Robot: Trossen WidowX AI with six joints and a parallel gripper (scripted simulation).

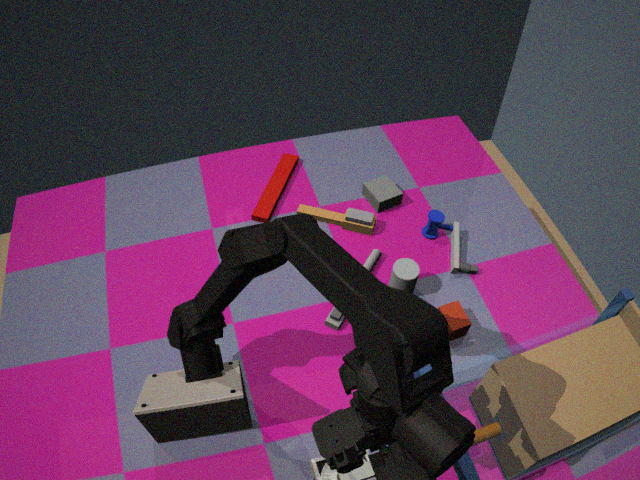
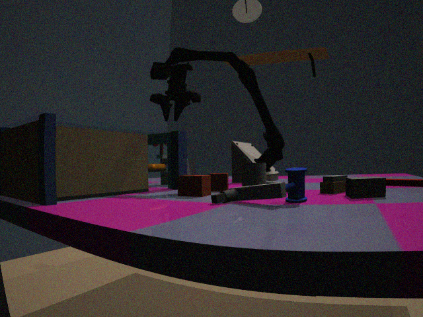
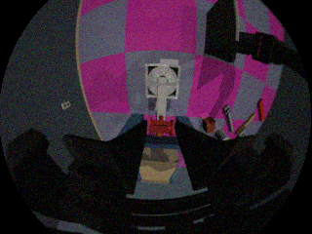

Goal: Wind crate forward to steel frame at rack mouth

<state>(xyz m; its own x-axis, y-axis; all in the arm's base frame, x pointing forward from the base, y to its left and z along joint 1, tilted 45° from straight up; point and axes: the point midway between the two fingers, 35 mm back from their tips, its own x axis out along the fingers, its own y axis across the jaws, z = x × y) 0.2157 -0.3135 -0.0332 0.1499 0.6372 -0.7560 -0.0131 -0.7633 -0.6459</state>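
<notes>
Now: gripper tip 6 cm short of the red knob and 8 cm above it. Round my gripper tip: winch handle with red hub: 2 cm ahead, 11 cm below; winch: 6 cm behind, 1 cm to the right, 19 cm below; blue steel frame: 12 cm ahead, 11 cm below.
</notes>
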